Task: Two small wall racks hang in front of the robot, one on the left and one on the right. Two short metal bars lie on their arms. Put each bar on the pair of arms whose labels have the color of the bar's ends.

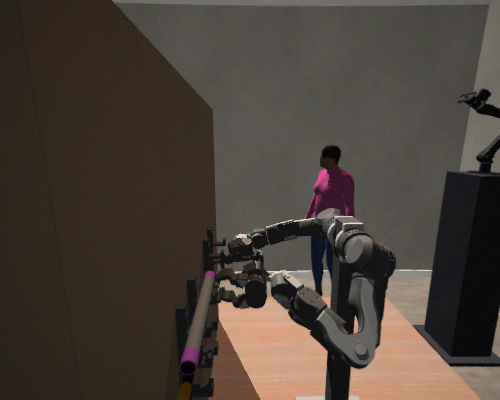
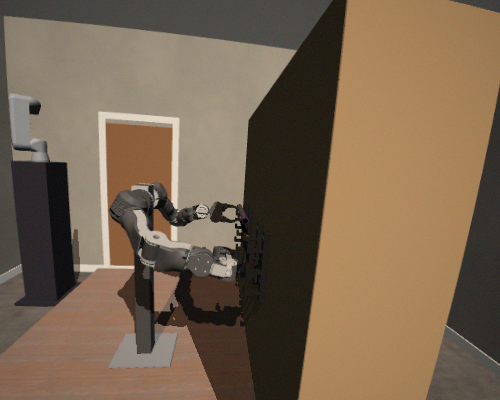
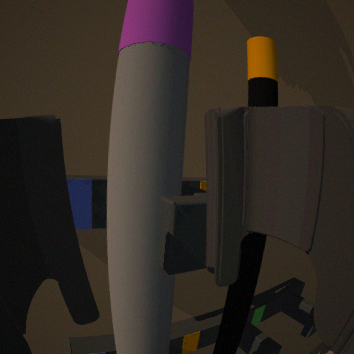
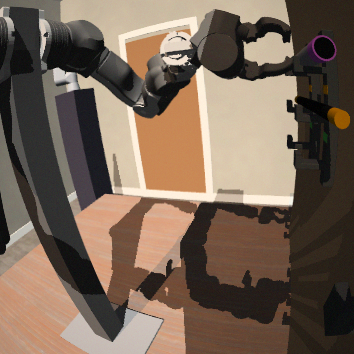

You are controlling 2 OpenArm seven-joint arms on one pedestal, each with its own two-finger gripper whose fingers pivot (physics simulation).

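A thick grey bar with magenta ends (image 1: pixel 200 316) (image 2: pixel 242 213) (image 3: pixel 147 150) lies on the top arms of the left rack (image 1: pixel 191 294) (image 4: pixel 306 164), beside its blue label. A thinner black bar with orange ends (image 3: pixel 262 92) (image 4: pixel 320 108) lies on the pair below. The rack also has orange and green labels. My left gripper (image 1: pixel 217 286) (image 3: pixel 145 215) (image 4: pixel 291 51) is partly open, one finger on each side of the grey bar, with gaps beside it. My right gripper (image 2: pixel 237 260) is open and empty at the right rack (image 2: pixel 265 280); its fingers are hard to make out.
A tall brown wall panel (image 1: pixel 125 175) (image 2: pixel 295 200) carries both racks. The robot's pedestal (image 2: pixel 145 310) stands on the wood floor. The left rack's arms stick out from the panel close to the left fingers. A person (image 1: pixel 334 190) stands in the background.
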